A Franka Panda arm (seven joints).
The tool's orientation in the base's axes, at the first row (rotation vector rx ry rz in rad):
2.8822, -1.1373, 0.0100
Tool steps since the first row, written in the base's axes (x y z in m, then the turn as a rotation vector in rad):
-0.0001, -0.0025, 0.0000, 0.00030, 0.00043, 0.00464
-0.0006, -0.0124, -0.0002, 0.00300, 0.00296, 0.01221
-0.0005, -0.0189, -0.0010, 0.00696, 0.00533, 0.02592
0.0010, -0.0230, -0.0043, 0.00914, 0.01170, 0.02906
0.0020, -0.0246, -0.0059, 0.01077, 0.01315, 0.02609
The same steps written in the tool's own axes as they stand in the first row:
0.0016, 0.0019, 0.0001, 0.00003, -0.00034, -0.00466
0.0080, 0.0095, 0.0007, 0.00044, -0.00375, -0.01235
0.0125, 0.0141, 0.0018, 0.00201, -0.00766, -0.02619
0.0163, 0.0159, 0.0053, -0.00067, -0.01368, -0.02962
0.0181, 0.0164, 0.0069, -0.00054, -0.01596, -0.02673

